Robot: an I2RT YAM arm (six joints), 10 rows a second.
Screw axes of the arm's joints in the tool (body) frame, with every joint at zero. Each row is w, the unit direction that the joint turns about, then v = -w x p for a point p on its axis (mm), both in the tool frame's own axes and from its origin. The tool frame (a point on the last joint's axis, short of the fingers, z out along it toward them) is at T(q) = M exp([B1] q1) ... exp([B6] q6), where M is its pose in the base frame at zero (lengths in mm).
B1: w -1 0 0 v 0.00 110.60 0.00
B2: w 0 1 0 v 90.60 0.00 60.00
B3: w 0 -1 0 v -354.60 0.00 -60.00
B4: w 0 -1 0 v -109.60 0.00 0.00
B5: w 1 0 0 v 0.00 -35.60 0.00
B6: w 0 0 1 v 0.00 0.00 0.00
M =
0 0 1 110.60
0 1 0 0.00
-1 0 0 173.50
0 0 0 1
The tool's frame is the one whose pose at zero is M.
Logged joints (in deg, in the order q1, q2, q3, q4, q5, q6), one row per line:
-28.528 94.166 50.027 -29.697 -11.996 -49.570
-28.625 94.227 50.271 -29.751 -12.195 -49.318
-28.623 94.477 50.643 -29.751 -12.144 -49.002
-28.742 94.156 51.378 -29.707 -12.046 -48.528
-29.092 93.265 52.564 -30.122 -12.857 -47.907
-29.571 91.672 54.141 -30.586 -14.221 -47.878
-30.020 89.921 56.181 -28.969 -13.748 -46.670
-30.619 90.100 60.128 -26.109 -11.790 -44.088
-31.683 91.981 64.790 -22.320 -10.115 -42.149
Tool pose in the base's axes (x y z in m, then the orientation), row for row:
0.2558 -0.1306 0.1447 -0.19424 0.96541 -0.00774 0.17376
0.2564 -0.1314 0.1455 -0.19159 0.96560 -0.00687 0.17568
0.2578 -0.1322 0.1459 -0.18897 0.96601 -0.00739 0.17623
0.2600 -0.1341 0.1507 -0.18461 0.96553 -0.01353 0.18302
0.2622 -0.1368 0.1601 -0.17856 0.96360 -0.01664 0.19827
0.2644 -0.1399 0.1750 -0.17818 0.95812 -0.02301 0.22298
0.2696 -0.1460 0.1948 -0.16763 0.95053 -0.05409 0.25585
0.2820 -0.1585 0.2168 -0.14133 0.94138 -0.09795 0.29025
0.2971 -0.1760 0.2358 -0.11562 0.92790 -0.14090 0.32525
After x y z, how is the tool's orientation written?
As a quaternion, x y z w.
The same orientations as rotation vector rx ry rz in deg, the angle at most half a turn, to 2 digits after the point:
-31.56 156.84 -1.26
-31.09 156.70 -1.11
-30.66 156.72 -1.20
-29.84 156.07 -2.19
-28.63 154.48 -2.67
-28.19 151.59 -3.64
-26.07 147.84 -8.41
-21.60 143.87 -14.97
-17.37 139.38 -21.16

